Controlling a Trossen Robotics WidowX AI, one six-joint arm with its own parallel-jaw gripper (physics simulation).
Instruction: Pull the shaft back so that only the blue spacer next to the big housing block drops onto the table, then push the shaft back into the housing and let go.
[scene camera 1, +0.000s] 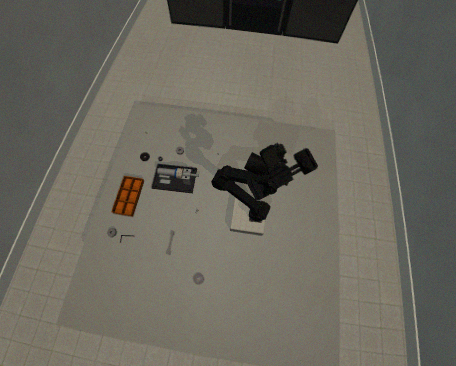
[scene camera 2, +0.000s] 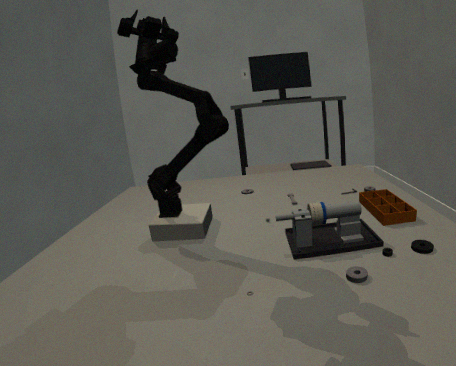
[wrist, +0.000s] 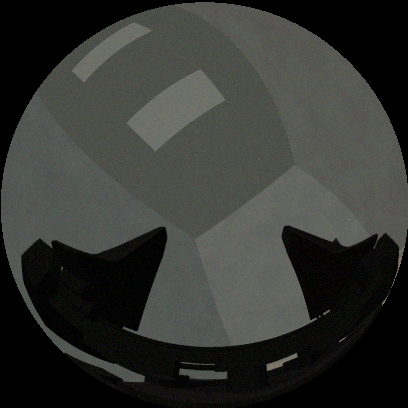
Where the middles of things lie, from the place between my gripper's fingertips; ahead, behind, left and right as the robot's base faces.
The orange compartment tray (scene camera 2: 387, 208) is 680 mm ahead of my hand, 100 mm to the right of it and 690 mm below it.
